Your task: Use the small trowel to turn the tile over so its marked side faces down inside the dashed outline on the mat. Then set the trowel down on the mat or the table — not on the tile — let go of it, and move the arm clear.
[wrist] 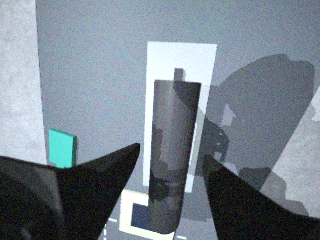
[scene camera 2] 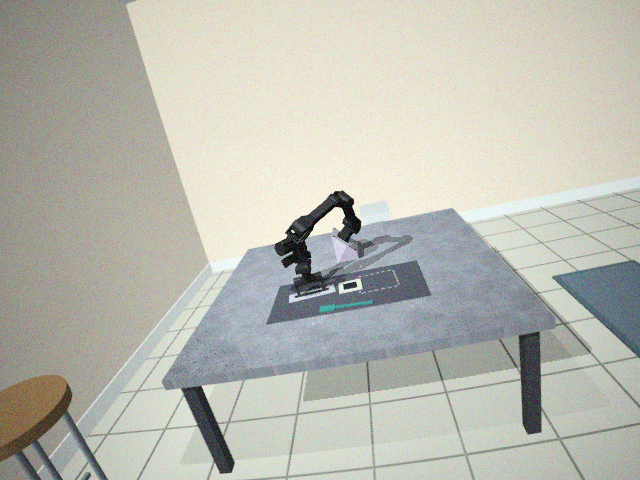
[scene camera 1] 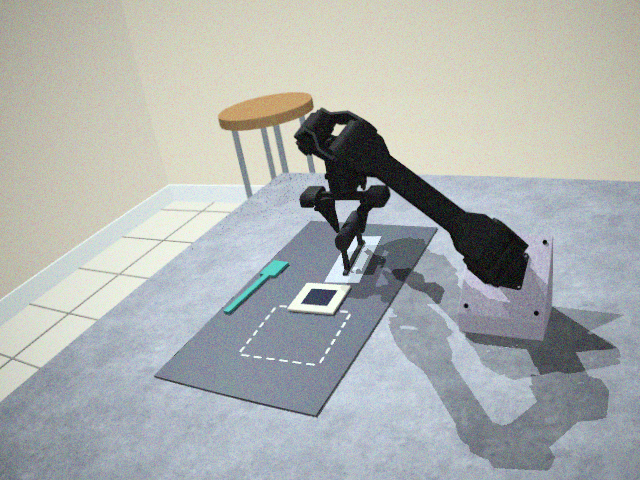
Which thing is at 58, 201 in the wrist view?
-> My gripper.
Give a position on a dark mat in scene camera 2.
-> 412, 284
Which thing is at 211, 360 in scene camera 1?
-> A dark mat.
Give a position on a dark mat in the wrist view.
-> At 93, 68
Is my gripper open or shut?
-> Open.
